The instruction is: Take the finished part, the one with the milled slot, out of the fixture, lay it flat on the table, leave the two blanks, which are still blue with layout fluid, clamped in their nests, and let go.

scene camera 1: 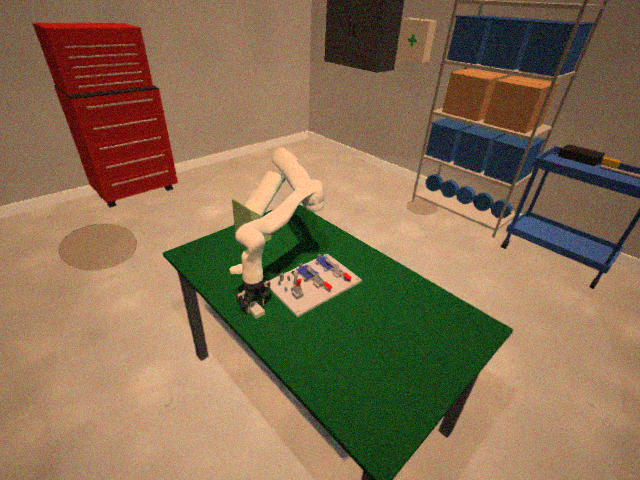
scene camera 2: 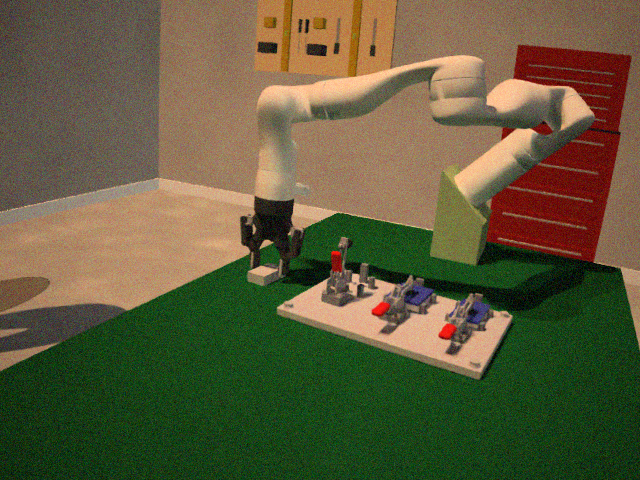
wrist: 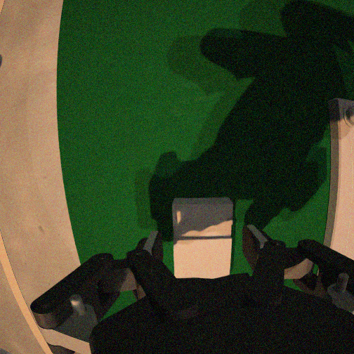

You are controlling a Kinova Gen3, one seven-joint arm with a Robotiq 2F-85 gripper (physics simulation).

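Where they show: gripper, fingertip midpoint: (scene camera 1: 255,308) (scene camera 2: 268,272); arm's base at its link origin: (scene camera 1: 254,211) (scene camera 2: 466,191).
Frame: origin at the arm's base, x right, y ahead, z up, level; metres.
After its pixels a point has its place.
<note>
The finished part (scene camera 1: 256,311) @(y 0.450, x 0.276, z -0.139 m) (scene camera 2: 262,274) @(y 0.460, x 0.259, z -0.139 m) (wrist: 202,257), a pale block, lies flat on the green table beside the fixture plate. A thin dark line crosses its top in the wrist view; the slot is not clearly resolved. My gripper (scene camera 1: 251,306) @(y 0.426, x 0.268, z -0.147 m) (scene camera 2: 268,268) @(y 0.426, x 0.268, z -0.147 m) (wrist: 202,240) points down over it, open, with one finger on each side and gaps visible in the wrist view. One blue blank (scene camera 1: 306,271) @(y 0.393, x -0.013, z -0.122 m) (scene camera 2: 421,294) @(y 0.392, x -0.036, z -0.122 m) sits clamped in the middle nest, the other blue blank (scene camera 1: 324,262) @(y 0.387, x -0.122, z -0.128 m) (scene camera 2: 480,312) @(y 0.391, x -0.144, z -0.127 m) in the far nest. The nest nearest my gripper is empty, its red clamp handle (scene camera 2: 336,261) @(y 0.485, x 0.092, z -0.065 m) upright.
The pale fixture plate (scene camera 1: 305,305) @(y 0.536, x 0.104, z -0.144 m) (scene camera 2: 330,316) @(y 0.532, x 0.071, z -0.144 m) (wrist: 345,200) lies right of my gripper in the wrist view. The table edge is near the part's other side. A green robot stand (scene camera 2: 457,227) @(y 0.056, x -0.003, z -0.076 m) is at the back. A red cabinet (scene camera 1: 129,139) and a blue cart (scene camera 1: 568,242) stand away from the table.
</note>
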